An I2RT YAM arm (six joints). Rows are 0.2 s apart.
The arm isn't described. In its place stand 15 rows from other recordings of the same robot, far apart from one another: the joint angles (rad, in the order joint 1, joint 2, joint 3, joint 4, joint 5, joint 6), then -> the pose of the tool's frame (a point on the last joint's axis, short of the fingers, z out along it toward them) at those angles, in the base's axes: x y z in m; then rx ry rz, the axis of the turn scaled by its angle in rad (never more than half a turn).
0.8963, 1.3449, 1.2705, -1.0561, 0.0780, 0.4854 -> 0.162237 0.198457 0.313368 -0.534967 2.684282 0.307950
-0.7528, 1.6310, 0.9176, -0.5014, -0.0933, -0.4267 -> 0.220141 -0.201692 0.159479 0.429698 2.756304 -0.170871
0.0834, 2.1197, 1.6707, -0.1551, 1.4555, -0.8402 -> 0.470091 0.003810 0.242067 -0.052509 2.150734 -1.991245
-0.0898, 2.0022, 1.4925, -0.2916, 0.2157, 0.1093 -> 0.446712 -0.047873 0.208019 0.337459 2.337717 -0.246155
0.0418, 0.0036, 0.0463, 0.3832, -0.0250, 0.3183 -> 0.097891 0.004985 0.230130 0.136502 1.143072 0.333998
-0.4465, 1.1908, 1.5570, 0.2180, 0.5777, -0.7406 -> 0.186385 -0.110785 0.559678 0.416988 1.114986 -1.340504
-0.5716, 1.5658, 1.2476, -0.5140, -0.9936, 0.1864 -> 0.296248 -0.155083 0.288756 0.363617 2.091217 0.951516
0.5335, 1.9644, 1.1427, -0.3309, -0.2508, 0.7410 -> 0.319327 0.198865 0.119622 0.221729 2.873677 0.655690
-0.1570, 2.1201, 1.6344, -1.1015, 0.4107, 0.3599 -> 0.393607 -0.076699 0.170727 0.774726 2.950938 -0.634734
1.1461, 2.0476, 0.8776, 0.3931, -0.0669, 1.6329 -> 0.150325 0.338194 0.069101 0.642458 2.751634 1.182028
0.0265, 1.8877, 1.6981, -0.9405, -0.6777, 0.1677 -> 0.396851 0.032848 0.285093 -0.021409 2.617627 0.972070
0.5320, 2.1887, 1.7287, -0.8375, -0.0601, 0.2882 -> 0.385582 0.229438 0.168212 -0.365190 2.882214 0.239362
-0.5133, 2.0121, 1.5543, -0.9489, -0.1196, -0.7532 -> 0.347848 -0.191205 0.189870 -0.366032 2.915972 -0.001175
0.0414, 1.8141, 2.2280, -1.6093, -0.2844, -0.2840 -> 0.322750 0.023367 0.422557 -0.513248 2.670369 0.323829
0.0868, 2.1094, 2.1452, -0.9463, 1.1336, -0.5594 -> 0.453834 0.007119 0.338506 -0.254206 2.336893 -1.605388
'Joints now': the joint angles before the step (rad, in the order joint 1, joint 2, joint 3, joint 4, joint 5, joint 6). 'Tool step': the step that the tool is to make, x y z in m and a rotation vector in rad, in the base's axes. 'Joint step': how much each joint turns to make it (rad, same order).
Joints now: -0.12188, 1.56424, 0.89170, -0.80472, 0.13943, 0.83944
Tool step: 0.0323, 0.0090, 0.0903, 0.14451, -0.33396, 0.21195
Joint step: 0.01700, -0.09503, 0.24753, -0.02138, -0.22399, -0.14244
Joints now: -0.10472, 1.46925, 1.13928, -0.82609, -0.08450, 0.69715
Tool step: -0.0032, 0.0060, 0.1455, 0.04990, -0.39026, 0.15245
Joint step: 0.00010, -0.06191, 0.44214, -0.13248, -0.15977, -0.07509
